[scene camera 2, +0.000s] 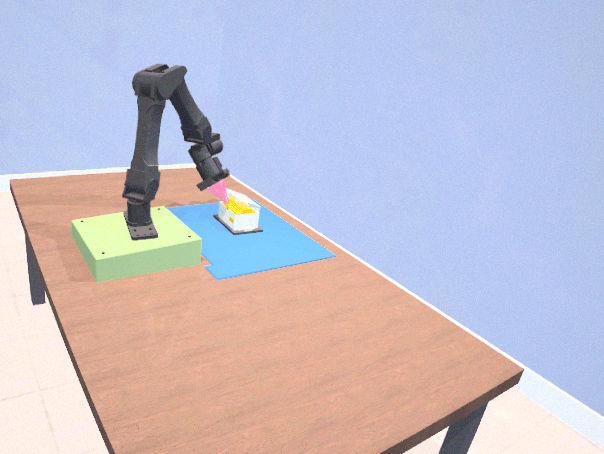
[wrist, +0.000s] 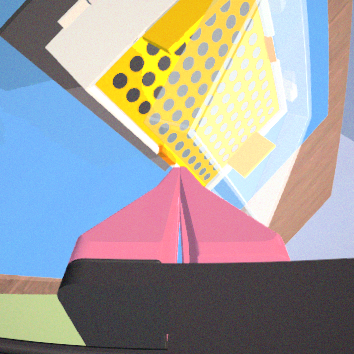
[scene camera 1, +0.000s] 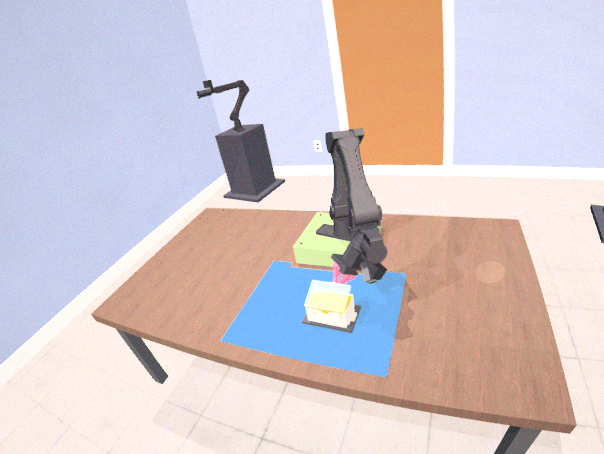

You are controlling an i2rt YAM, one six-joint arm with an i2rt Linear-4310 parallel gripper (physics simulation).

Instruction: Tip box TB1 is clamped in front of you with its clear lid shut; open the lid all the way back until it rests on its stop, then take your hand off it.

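Seen in the pictures: gripper, fingertip midpoint: (scene camera 2: pixel 227 203) (wrist: pixel 179 177) (scene camera 1: pixel 334 288); arm's base, origin of the base link: (scene camera 2: pixel 139 225) (scene camera 1: pixel 342 234).
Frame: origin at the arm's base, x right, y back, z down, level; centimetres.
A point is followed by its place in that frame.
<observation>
Tip box TB1 (scene camera 1: pixel 327 318) @(x -12.7, y -37.2, z 2.7 cm) (scene camera 2: pixel 246 221) @(x -5.6, y -33.7, z 2.7 cm) (wrist: pixel 95 45) @(x -17.1, y -29.4, z 1.7 cm) is a white box on a dark base plate (scene camera 1: pixel 345 328) @(x -18.0, y -36.8, z 5.3 cm) (scene camera 2: pixel 246 232) @(x -3.8, y -33.4, z 5.6 cm) (wrist: pixel 30 36) @(x -17.7, y -27.8, z 5.3 cm). A yellow perforated insert (scene camera 1: pixel 327 301) @(x -10.8, y -33.0, z 0.4 cm) (scene camera 2: pixel 241 206) @(x -12.8, y -34.3, z 0.4 cm) (wrist: pixel 107 84) @(x -16.2, y -28.8, z 0.4 cm) shows in it. Its clear lid (scene camera 1: pixel 327 286) @(x -10.6, y -31.4, z -4.2 cm) (scene camera 2: pixel 241 197) @(x -10.8, y -33.2, z -3.5 cm) (wrist: pixel 296 75) @(x -12.5, y -35.9, z -2.4 cm) is partly open, tilted up on the robot's side. My gripper (scene camera 1: pixel 340 283) @(x -11.0, y -28.8, z -1.4 cm) (scene camera 2: pixel 226 202) @(x -11.0, y -28.8, z -1.4 cm) (wrist: pixel 179 177) @(x -11.0, y -28.8, z -1.4 cm) is shut, with pink fingertips at the box's robot-side rim, by the raised lid. Whether the tips touch the lid is hard to tell.
The box stands on a blue mat (scene camera 1: pixel 275 325) @(x 2.7, y -43.4, z 6.2 cm) (scene camera 2: pixel 255 257) @(x 12.6, y -30.4, z 5.9 cm) (wrist: pixel 50 150) @(x -11.6, y -24.2, z 6.1 cm) on a brown table (scene camera 1: pixel 465 340) @(x -50.1, y -28.5, z 6.4 cm) (scene camera 2: pixel 300 340) @(x 51.3, y -26.6, z 6.4 cm). The arm's green mounting block (scene camera 1: pixel 317 245) @(x 5.1, y -10.2, z -0.8 cm) (scene camera 2: pixel 150 257) @(x 15.9, y -0.4, z 1.9 cm) (wrist: pixel 35 320) @(x -1.6, y -11.5, z 3.5 cm) is behind the mat. Another arm on a dark pedestal (scene camera 1: pixel 245 162) stands beyond the table.
</observation>
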